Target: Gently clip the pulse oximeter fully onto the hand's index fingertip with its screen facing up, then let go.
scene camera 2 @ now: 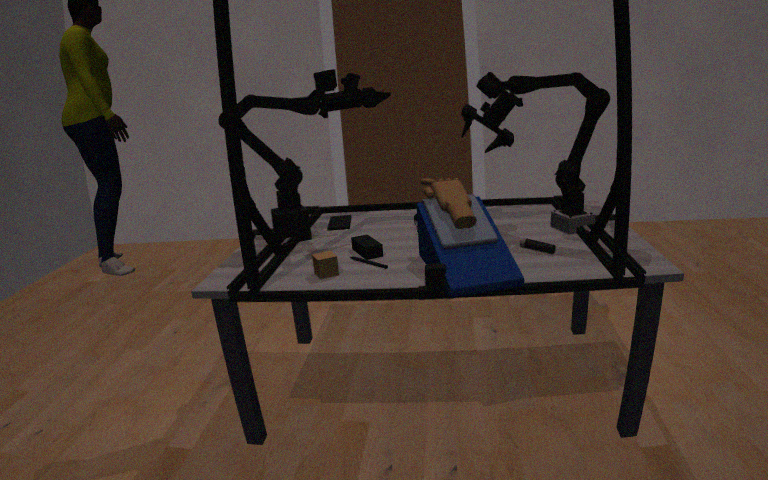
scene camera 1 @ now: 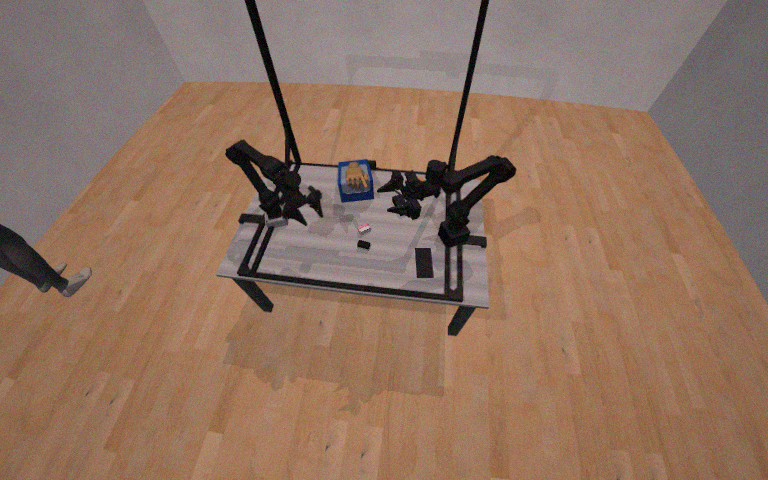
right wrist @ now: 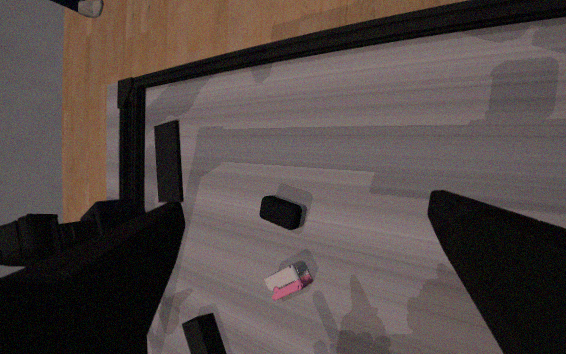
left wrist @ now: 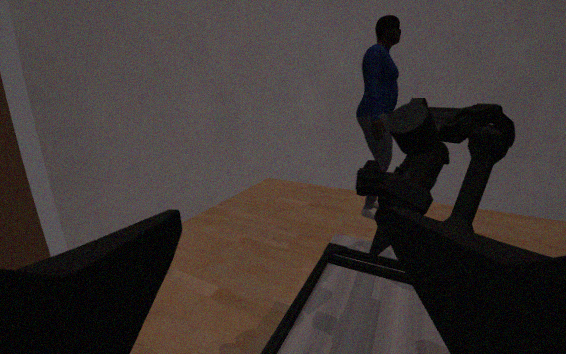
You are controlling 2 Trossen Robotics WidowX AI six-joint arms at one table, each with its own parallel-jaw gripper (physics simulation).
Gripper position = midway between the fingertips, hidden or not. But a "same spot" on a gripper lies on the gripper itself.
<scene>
The left gripper shows in scene camera 2 (384, 94), in scene camera 1 and in the left wrist view; in the right wrist view it is out of frame. The right gripper shows in scene camera 2 (473, 144), in scene camera 1, in the right wrist view (306, 208) and in the left wrist view. One and the same spot on the left gripper: (left wrist: 473, 287) is (scene camera 1: 390, 186). The same spot on the right gripper: (left wrist: 380, 242) is (scene camera 1: 321, 213).
</scene>
